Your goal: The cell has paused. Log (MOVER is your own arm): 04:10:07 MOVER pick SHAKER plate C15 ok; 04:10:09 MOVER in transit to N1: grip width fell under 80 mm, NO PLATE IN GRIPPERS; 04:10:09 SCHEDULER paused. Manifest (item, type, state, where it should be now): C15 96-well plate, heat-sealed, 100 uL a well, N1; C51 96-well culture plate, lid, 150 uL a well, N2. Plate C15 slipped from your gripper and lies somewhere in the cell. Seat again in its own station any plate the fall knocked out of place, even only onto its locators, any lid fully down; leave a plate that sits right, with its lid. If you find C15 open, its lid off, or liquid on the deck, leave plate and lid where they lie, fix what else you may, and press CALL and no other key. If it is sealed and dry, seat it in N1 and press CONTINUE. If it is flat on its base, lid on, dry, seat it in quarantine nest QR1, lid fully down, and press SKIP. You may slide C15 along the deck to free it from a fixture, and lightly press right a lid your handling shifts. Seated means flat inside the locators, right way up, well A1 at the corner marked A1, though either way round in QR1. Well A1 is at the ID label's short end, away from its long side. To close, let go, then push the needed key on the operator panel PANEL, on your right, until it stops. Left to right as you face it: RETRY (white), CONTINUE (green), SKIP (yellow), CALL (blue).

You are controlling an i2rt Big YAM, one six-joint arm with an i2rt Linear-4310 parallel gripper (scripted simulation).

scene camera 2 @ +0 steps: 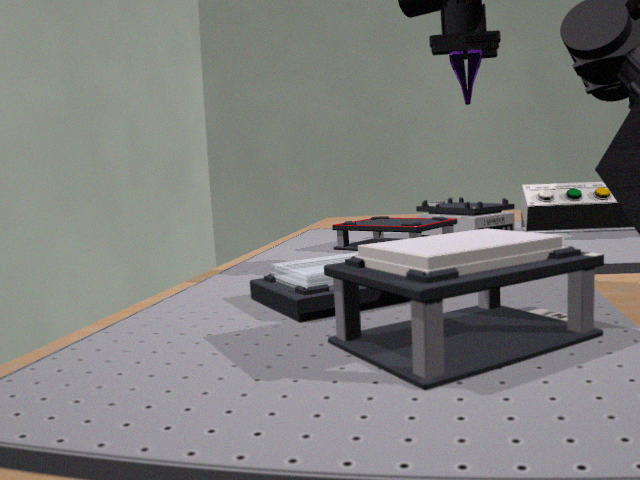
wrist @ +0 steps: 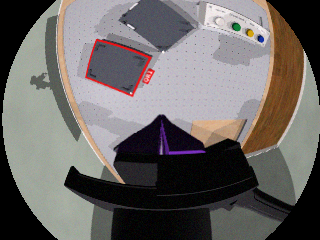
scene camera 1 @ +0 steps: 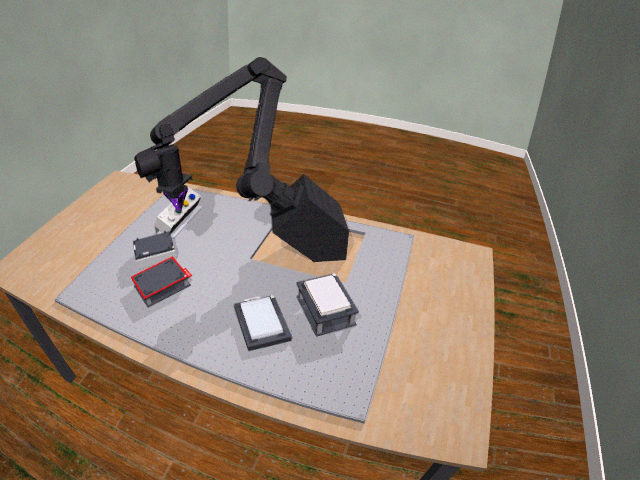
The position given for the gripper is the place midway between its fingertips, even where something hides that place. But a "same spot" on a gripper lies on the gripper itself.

The gripper shows in scene camera 2, in the wrist view (161, 119) and in scene camera 1. The same spot on the gripper: (scene camera 2: 455, 47) is (scene camera 1: 180, 192).
